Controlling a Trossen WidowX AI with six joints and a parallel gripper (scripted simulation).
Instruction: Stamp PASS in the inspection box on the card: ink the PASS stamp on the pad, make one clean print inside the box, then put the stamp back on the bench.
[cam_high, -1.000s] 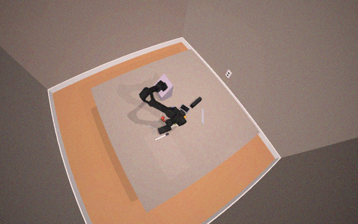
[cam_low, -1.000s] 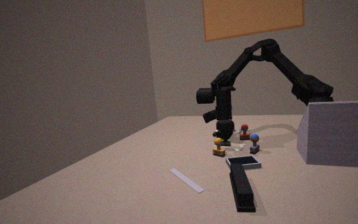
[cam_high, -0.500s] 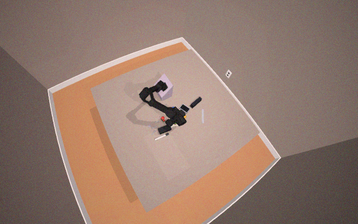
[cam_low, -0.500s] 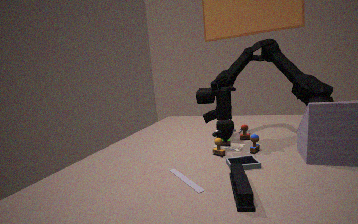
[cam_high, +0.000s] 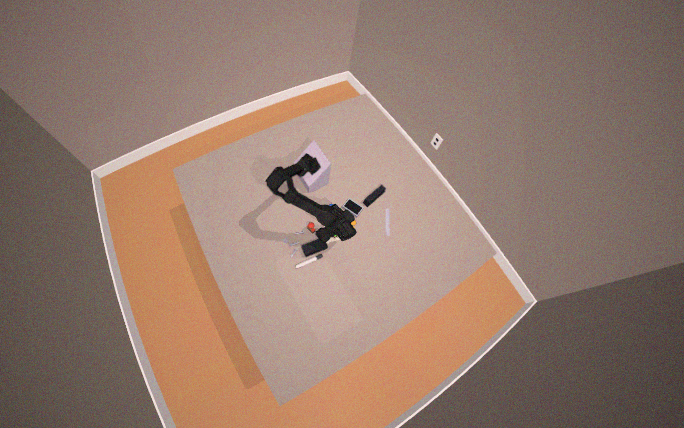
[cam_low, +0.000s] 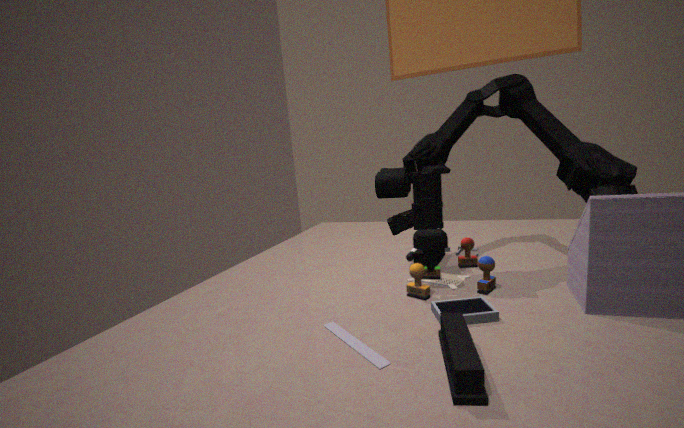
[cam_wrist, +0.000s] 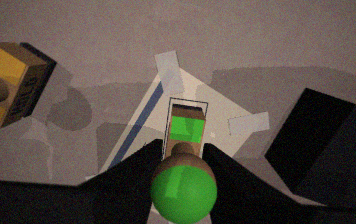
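Right now the card is 20 mm behind my gripper tip and 20 mm below it. The rest, counted from my gripper tip: green stamp: right at my gripper tip; orange stamp: 100 mm to the left; red stamp: 70 mm behind, 90 mm to the right.
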